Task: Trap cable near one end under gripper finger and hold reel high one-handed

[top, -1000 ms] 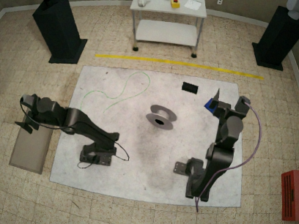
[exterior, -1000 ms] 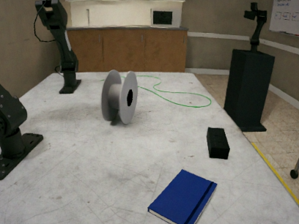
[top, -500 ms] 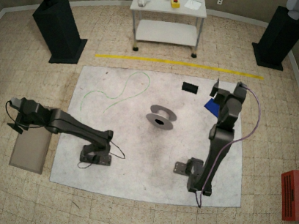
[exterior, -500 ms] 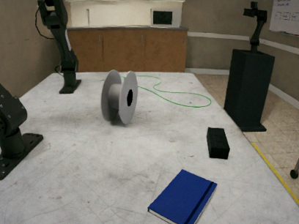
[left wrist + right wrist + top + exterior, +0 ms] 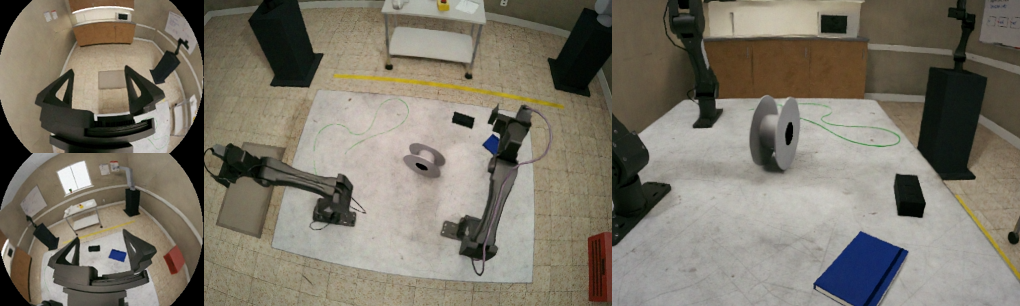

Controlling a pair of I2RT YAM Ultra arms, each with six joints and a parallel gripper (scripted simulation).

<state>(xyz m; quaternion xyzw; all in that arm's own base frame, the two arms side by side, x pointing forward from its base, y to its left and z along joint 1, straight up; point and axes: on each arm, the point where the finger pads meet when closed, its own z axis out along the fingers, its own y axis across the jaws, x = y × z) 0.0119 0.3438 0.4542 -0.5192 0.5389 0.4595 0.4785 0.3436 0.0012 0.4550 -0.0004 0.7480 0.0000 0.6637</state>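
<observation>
Right now the grey reel is 370 mm below my right hand, 270 mm to the left of it and 50 mm behind it. Round my right hand: black block 440 mm below, 230 mm ahead, 100 mm to the left; blue notebook 450 mm below, 100 mm ahead, 80 mm to the right.
</observation>
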